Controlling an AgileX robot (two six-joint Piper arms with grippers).
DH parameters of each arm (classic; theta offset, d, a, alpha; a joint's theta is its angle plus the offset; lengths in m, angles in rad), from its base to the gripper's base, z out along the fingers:
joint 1: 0 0.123 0 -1.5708
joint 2: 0.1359 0 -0.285 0
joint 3: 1.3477 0 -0.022 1.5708
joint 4: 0 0.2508 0 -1.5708
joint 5: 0 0 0.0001 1.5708
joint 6: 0 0.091 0 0
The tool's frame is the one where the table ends.
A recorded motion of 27 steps. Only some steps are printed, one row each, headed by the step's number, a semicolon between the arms.
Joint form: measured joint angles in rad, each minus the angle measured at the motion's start. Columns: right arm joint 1, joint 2, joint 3, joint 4, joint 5, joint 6; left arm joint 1, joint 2, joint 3, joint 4, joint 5, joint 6.
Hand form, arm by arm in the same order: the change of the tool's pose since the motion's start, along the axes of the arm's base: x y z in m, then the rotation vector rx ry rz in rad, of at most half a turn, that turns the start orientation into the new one. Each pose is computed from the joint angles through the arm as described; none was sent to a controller.
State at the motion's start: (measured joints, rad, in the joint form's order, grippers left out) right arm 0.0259 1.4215 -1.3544 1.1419 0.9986 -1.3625; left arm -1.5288 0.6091 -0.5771 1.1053 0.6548 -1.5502
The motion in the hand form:
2: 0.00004 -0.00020 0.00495 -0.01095 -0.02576 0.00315; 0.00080 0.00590 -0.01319 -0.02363 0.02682 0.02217
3: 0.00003 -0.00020 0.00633 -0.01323 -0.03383 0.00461; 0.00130 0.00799 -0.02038 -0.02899 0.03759 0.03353
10: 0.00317 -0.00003 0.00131 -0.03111 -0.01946 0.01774; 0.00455 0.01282 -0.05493 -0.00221 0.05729 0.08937
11: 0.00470 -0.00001 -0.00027 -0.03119 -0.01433 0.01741; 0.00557 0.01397 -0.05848 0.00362 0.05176 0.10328
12: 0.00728 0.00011 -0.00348 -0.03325 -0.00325 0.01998; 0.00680 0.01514 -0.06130 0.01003 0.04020 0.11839
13: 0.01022 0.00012 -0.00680 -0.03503 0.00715 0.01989; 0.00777 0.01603 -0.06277 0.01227 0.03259 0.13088
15: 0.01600 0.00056 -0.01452 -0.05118 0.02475 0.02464; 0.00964 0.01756 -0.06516 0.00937 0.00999 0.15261
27: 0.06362 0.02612 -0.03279 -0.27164 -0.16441 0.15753; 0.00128 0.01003 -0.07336 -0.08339 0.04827 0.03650
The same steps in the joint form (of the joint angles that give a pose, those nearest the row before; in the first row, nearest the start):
2: 0.0000 0.0000 -0.0179 -0.0062 0.0000 -0.0099; 0.0000 -0.0320 0.0586 0.0439 0.0000 -0.0892
3: 0.0000 0.0000 -0.0225 -0.0062 0.0000 -0.0144; -0.0001 -0.0433 0.0880 0.0666 0.0015 -0.1315
10: 0.0000 0.0144 -0.0246 -0.0213 0.0132 -0.0184; 0.0001 -0.0559 0.2150 0.1704 0.0230 -0.2919
11: 0.0000 0.0197 -0.0247 -0.0213 0.0127 -0.0183; 0.0000 -0.0566 0.2288 0.1873 0.0348 -0.3087
12: 0.0000 0.0297 -0.0246 -0.0232 0.0154 -0.0183; 0.0000 -0.0566 0.2407 0.2079 0.0491 -0.3229
13: 0.0000 0.0403 -0.0247 -0.0248 0.0151 -0.0183; 0.0000 -0.0566 0.2476 0.2225 0.0609 -0.3343
15: 0.0024 0.0623 -0.0247 -0.0378 0.0152 -0.0237; 0.0000 -0.0566 0.2630 0.2671 0.0812 -0.3680
27: 0.0857 0.2456 -0.1911 -0.1442 -0.0339 -0.2505; 0.0001 -0.0566 0.3139 0.4176 -0.0565 -0.5777

